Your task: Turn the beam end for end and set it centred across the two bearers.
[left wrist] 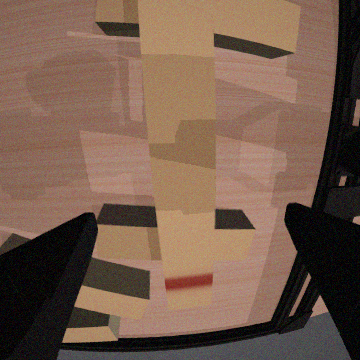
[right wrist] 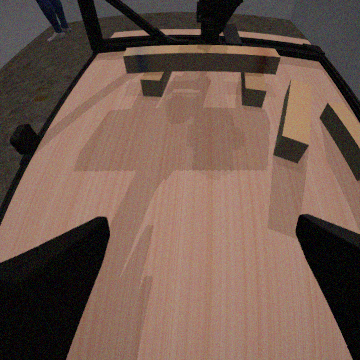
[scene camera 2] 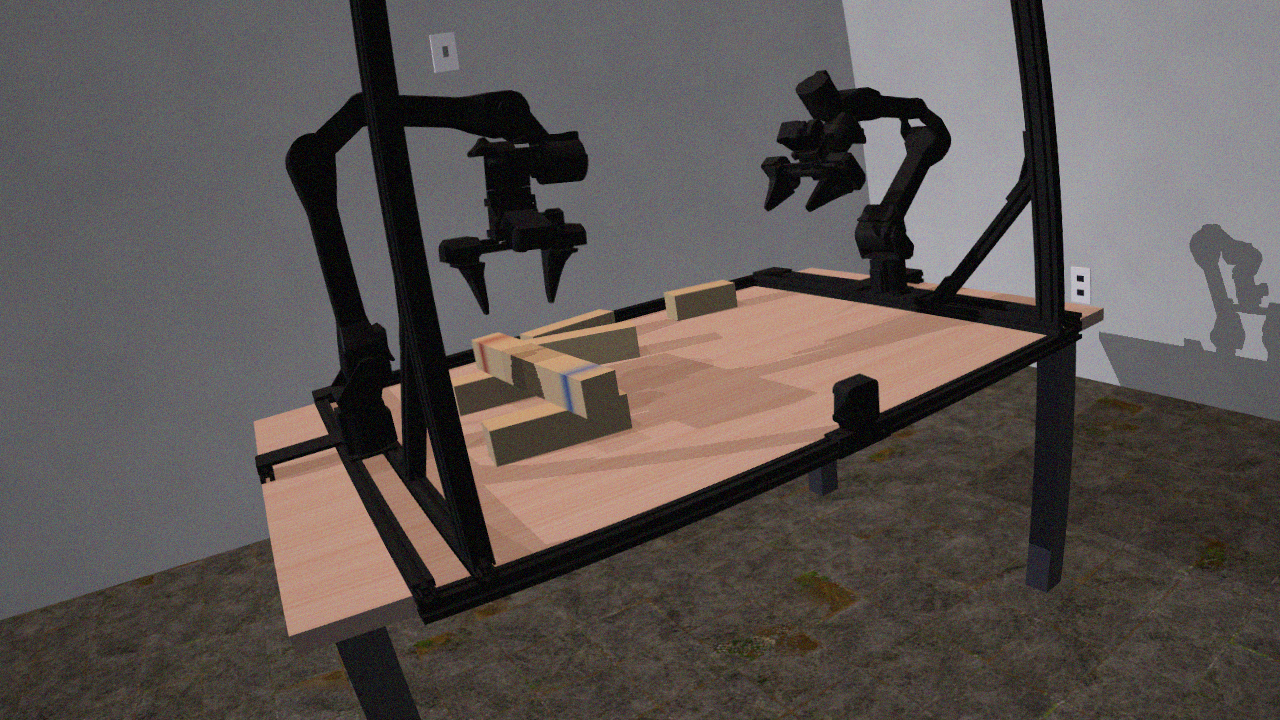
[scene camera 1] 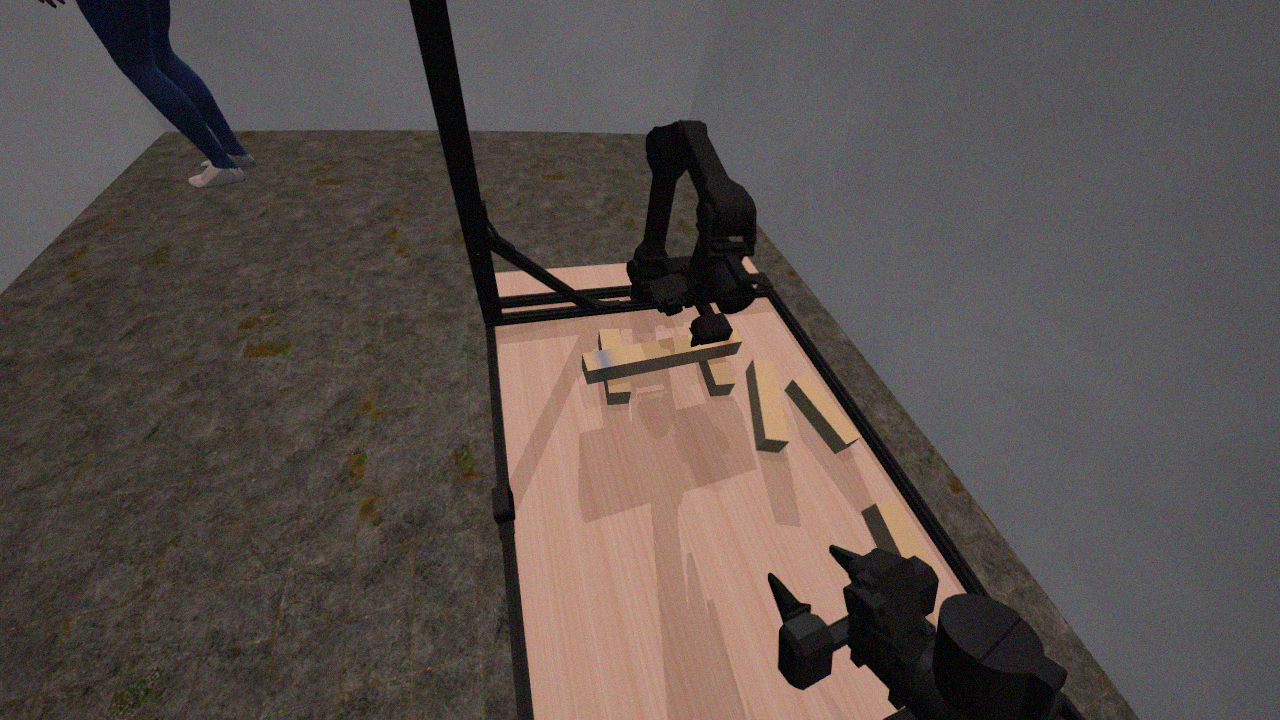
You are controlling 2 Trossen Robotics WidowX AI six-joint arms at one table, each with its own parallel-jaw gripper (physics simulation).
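Frame: origin at the left arm's base, x ahead, y left, z up, level; millimetres.
Seen in the pictures: left gripper, between the fingertips: (left wrist: 192, 217) (right wrist: 215, 23) (scene camera 2: 519, 308) (scene camera 1: 684, 327); right gripper, between the fingertips: (right wrist: 204, 225) (scene camera 2: 786, 209) (scene camera 1: 800, 561); left arm's base, origin of its link: (left wrist: 355, 150) (right wrist: 209, 39) (scene camera 2: 370, 449) (scene camera 1: 641, 294); right arm's base, origin of its link: (scene camera 2: 890, 290).
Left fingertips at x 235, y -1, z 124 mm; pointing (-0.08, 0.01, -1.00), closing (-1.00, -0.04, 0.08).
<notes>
Pixels of each thing's top centre, then the offset from my left fingertips to it.
- beam, centre of its top: (left wrist: 182, 137) (scene camera 2: 532, 352) (scene camera 1: 666, 347) (right wrist: 201, 48) dx -2, dy -25, dz -56 mm
- block, centre of its top: (scene camera 2: 699, 287) (scene camera 1: 905, 537) dx +447, dy +268, dz -96 mm
The beam (scene camera 1: 657, 360) (scene camera 2: 550, 377) (left wrist: 182, 100) (right wrist: 200, 62) lies flat across two bearers, with similar short overhangs in the right wrist view. Its red band (left wrist: 189, 281) is at the picture's right in that view, its blue band (scene camera 2: 567, 391) at the left. One bearer (scene camera 1: 617, 394) (scene camera 2: 537, 436) (right wrist: 152, 87) lies under the blue side, the other bearer (scene camera 1: 718, 380) (scene camera 2: 483, 394) (left wrist: 125, 242) (right wrist: 253, 95) under the red side. My left gripper (scene camera 2: 518, 306) (left wrist: 192, 217) is open and empty above the beam. My right gripper (scene camera 1: 802, 562) (scene camera 2: 789, 209) (right wrist: 204, 225) is open, high and far from it.
Two loose blocks (scene camera 1: 769, 407) (scene camera 1: 823, 416) lie beside the red-side bearer. Another block (scene camera 1: 895, 528) (scene camera 2: 700, 300) lies near the table edge, close to my right arm. A black frame with upright posts (scene camera 2: 402, 268) borders the table. A person stands behind.
</notes>
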